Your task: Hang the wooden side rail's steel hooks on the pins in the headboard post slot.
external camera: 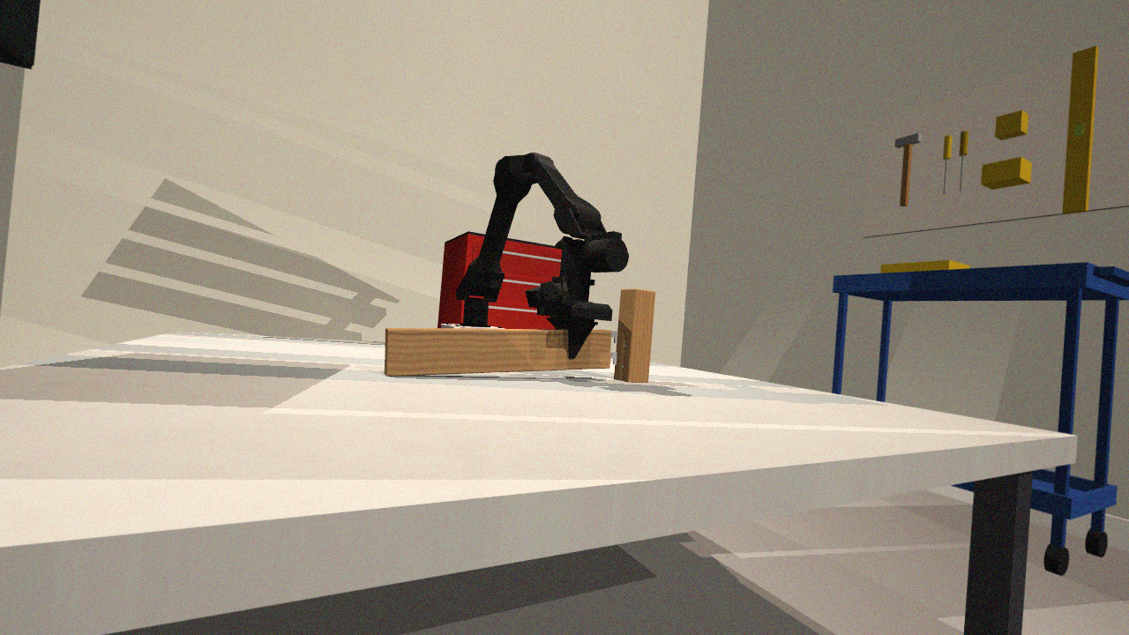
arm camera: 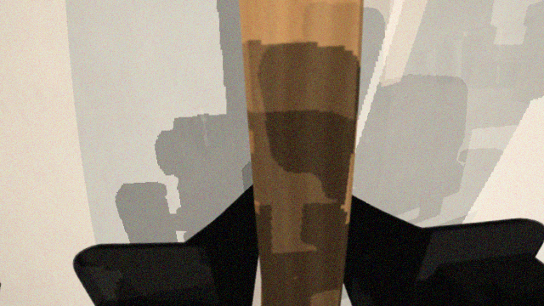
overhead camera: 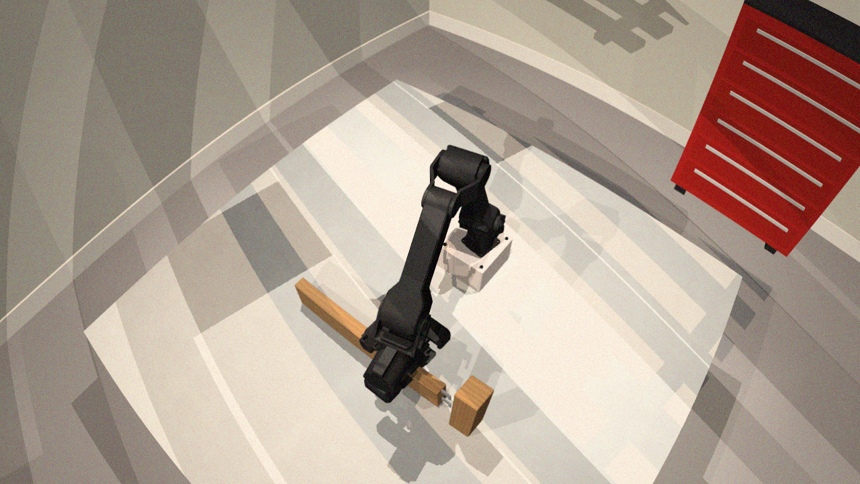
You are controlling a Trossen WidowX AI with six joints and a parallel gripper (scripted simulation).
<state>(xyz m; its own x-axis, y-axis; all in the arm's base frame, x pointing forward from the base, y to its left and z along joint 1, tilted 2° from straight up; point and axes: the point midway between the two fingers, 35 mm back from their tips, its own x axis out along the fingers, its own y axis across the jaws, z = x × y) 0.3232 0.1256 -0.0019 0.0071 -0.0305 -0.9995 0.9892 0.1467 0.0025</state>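
The headboard post is 2 cm behind my gripper tip, 14 cm to the left of it and 4 cm above it.
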